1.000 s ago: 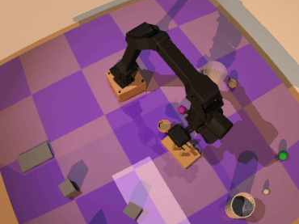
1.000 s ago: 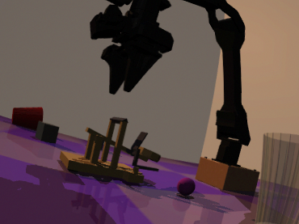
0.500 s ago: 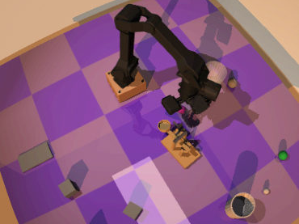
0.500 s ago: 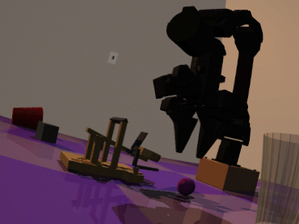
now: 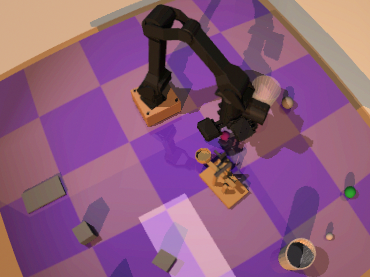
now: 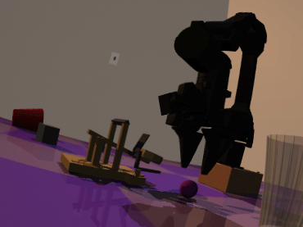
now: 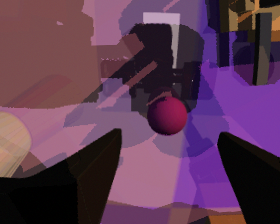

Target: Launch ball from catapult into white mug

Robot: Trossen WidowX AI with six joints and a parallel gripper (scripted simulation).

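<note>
Now: the purple ball 3 cm below my gripper tip. The rest, counted from my gripper tip: white mug (43 cm ahead, 12 cm to the right, 2 cm below); then grey ball (6 cm ahead, 25 cm to the left, 3 cm below); then catapult (8 cm ahead, 10 cm to the right).
</note>
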